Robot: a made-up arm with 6 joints.
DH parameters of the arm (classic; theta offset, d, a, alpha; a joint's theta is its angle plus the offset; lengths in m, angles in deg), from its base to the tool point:
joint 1: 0 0.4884 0 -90
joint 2: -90 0 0.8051 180
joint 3: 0 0 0 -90
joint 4: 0 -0.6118 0 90
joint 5: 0 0.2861 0 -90
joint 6: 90 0 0 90
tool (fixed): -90 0 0 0
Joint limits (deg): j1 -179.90..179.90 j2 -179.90..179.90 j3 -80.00..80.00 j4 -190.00..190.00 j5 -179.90..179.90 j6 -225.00..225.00
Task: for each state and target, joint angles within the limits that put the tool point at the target. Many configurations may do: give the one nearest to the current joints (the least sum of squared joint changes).
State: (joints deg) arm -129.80 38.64 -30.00 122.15 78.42 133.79
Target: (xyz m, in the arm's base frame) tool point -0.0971 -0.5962 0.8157
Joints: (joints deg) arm -117.97 8.96 -56.35 132.65 78.42 133.79
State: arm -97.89 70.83 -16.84 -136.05 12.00 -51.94
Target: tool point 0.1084 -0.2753 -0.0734
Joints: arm -100.44 102.84 -20.13 -123.16 12.00 -51.94
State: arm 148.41 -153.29 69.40 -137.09 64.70 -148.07
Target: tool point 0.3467 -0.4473 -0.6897
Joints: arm 148.26 -179.78 54.16 -133.80 64.70 -148.07
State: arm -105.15 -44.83 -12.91 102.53 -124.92 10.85
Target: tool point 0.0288 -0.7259 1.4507
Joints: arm -93.85 5.05 -5.36 105.72 -124.92 10.85
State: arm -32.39 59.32 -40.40 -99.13 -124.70 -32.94
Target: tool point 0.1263 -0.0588 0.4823
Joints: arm -30.27 73.58 -61.13 -92.58 -124.70 -32.94
